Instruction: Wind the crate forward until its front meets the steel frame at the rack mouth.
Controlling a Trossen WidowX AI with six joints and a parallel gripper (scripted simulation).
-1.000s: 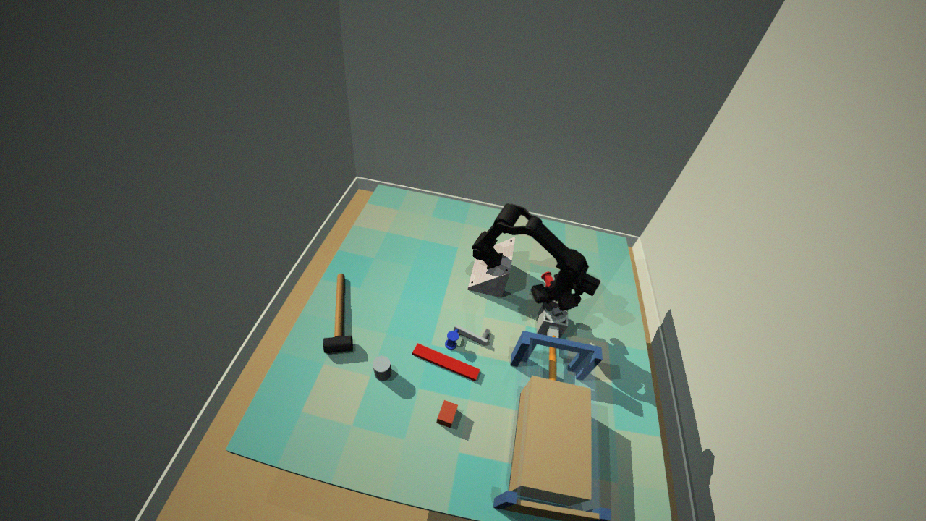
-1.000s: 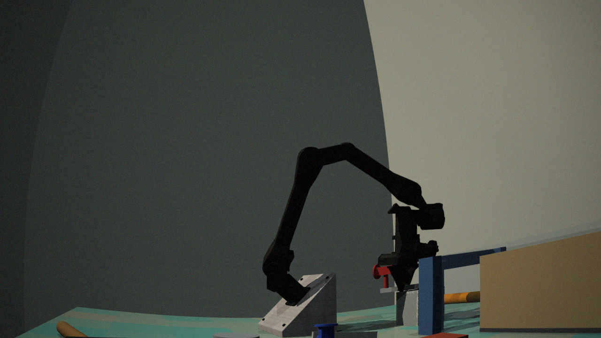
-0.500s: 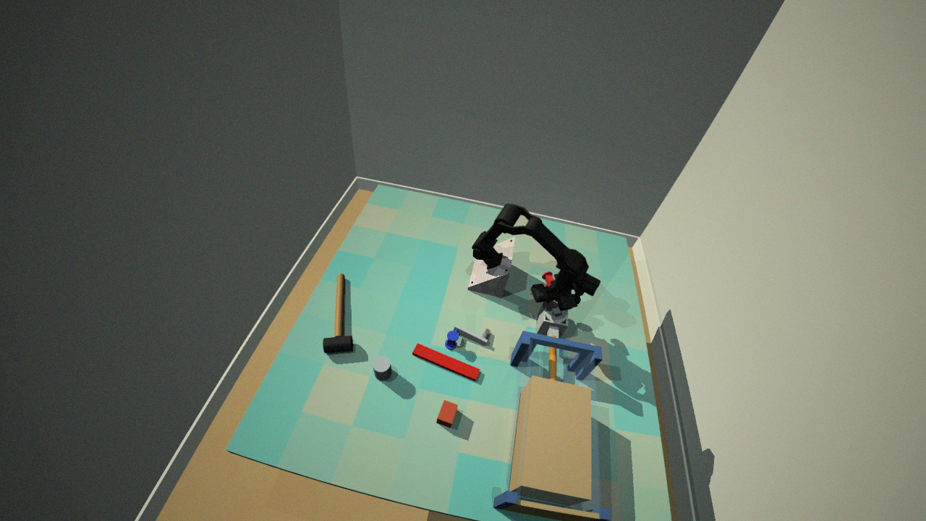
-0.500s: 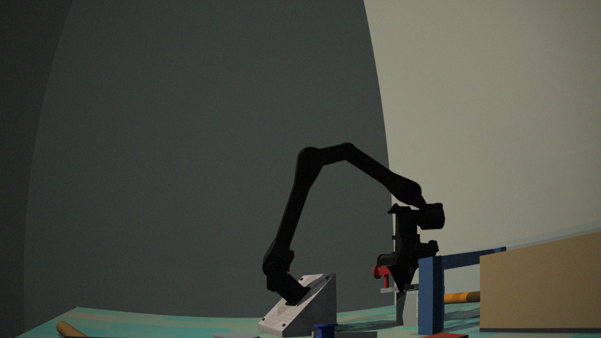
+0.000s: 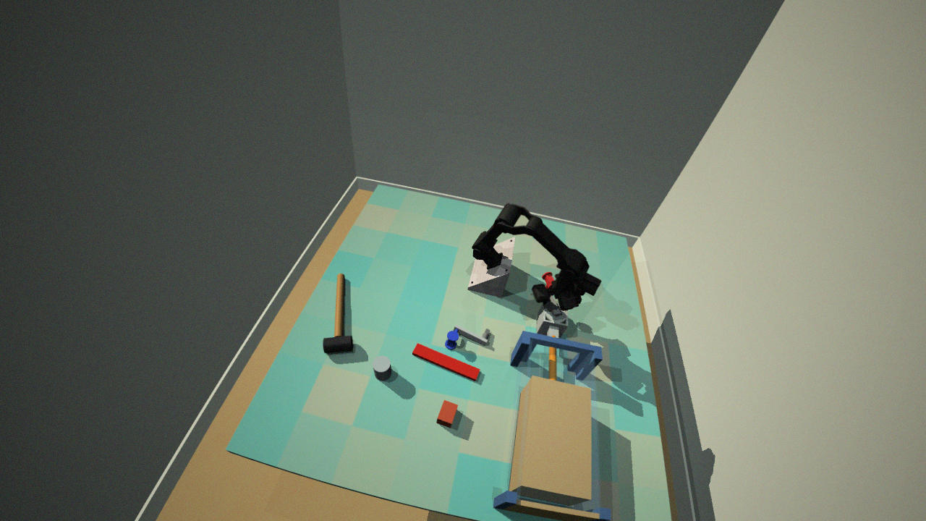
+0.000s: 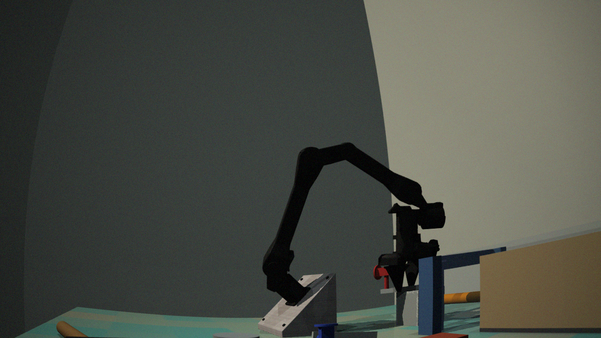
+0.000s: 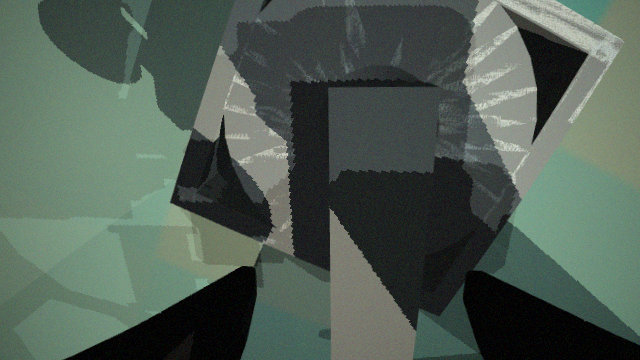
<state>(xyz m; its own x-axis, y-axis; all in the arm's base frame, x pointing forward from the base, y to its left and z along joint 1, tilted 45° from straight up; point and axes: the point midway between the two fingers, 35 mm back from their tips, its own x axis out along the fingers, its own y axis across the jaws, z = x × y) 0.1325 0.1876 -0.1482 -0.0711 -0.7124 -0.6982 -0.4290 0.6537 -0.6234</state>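
Right now my gripper tip is 10 mm past the winch handle, 10 mm to the left of it and 10 mm below it. Round my gripper tip: red knob 50 mm behind, 30 mm to the right, 40 mm above; then blue steel frame 200 mm ahead, 20 mm to the left, 20 mm above; then grey winch 30 mm ahead, 10 mm to the left, 60 mm below.
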